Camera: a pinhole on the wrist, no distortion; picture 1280 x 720 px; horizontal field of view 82.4 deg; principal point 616.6 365.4 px. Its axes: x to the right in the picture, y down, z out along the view. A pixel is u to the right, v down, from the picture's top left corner.
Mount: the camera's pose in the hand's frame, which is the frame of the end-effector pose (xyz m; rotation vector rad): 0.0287 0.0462 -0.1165 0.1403 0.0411 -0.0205
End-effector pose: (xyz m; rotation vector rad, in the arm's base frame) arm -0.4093 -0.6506 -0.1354 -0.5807 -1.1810 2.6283
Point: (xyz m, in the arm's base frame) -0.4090 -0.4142 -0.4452
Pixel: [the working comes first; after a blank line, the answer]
In the camera's frame: 0.1430 0.0013 -0.2258

behind the camera
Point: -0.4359 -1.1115 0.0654
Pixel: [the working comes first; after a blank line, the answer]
In the camera's frame: -0.2393 0.1796 0.5290

286.0 613.6
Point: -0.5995 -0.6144 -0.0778
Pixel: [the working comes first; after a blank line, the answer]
In the camera's frame: 0.1325 -0.0756 0.2274

1042.7 122.2
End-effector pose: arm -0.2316 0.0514 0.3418 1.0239 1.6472 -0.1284
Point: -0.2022 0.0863 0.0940
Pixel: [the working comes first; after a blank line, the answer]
In the camera's frame: 0.1910 -0.0730 0.2280

1229.1 131.2
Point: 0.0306 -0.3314 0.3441
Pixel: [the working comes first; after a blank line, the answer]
In the camera's frame: -0.2567 -0.0360 0.5269

260.4 315.4
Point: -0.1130 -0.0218 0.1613
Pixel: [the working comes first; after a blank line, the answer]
In the camera's frame: 0.0722 -0.0404 0.3228

780.1 274.0
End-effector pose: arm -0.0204 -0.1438 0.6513 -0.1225 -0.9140 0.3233
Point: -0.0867 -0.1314 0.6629
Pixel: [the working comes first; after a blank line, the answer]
In the camera's frame: -0.0604 0.0010 0.1749

364.1 369.4
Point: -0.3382 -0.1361 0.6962
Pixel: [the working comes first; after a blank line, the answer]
In the camera's frame: -0.1891 0.0720 0.3818

254.4 503.2
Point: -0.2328 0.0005 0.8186
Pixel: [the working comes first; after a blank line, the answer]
In the camera's frame: 0.0068 0.1501 0.3653

630.2 665.7
